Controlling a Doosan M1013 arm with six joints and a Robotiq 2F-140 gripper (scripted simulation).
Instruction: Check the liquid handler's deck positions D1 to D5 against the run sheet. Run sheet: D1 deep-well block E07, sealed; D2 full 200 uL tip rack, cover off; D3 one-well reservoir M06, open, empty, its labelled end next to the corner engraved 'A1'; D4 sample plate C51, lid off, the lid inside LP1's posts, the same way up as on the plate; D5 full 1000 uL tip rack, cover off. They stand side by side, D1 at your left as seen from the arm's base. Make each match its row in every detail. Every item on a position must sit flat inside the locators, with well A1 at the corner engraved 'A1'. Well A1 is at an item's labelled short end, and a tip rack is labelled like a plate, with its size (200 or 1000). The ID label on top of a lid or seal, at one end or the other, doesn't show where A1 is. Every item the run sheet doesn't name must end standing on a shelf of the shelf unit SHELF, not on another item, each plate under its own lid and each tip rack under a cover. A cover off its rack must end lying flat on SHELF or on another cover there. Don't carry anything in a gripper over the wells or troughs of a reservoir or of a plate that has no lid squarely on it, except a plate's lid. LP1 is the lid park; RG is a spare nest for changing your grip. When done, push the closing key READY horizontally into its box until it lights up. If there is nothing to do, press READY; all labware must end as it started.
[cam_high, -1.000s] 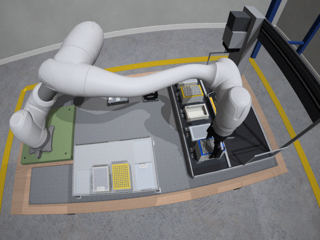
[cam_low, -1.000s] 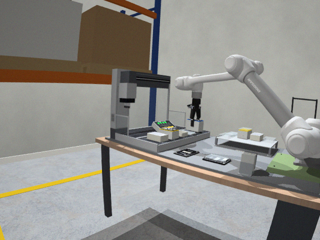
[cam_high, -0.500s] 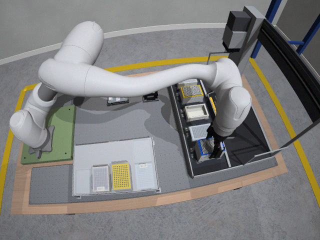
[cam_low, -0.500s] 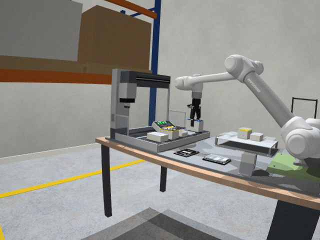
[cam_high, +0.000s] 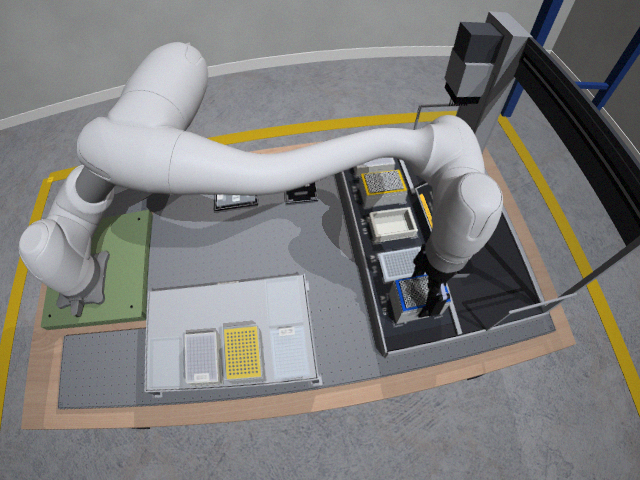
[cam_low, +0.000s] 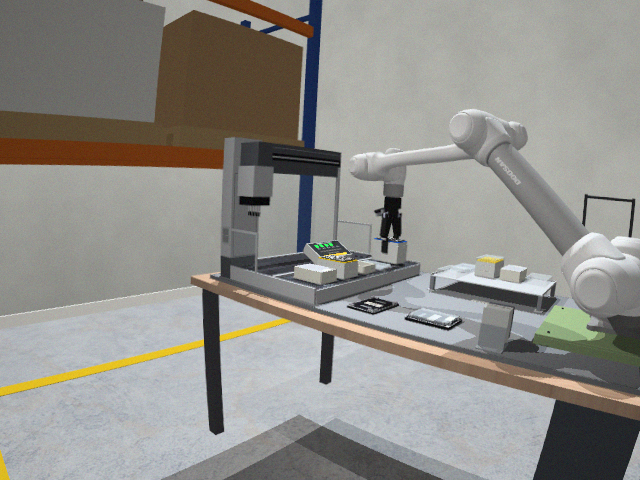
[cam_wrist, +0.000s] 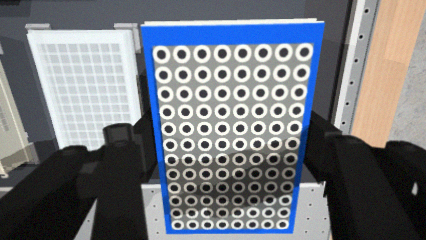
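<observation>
My hand is 12 cm to the right of the sample plate and 7 cm above it. From my hand the other things lie so: blue 1000 uL tip rack: 1 cm behind, 1 cm to the right; then yellow tip rack: 1 cm behind, 37 cm to the left, 4 cm below; then cream reservoir: 25 cm to the left, 7 cm below.
</observation>
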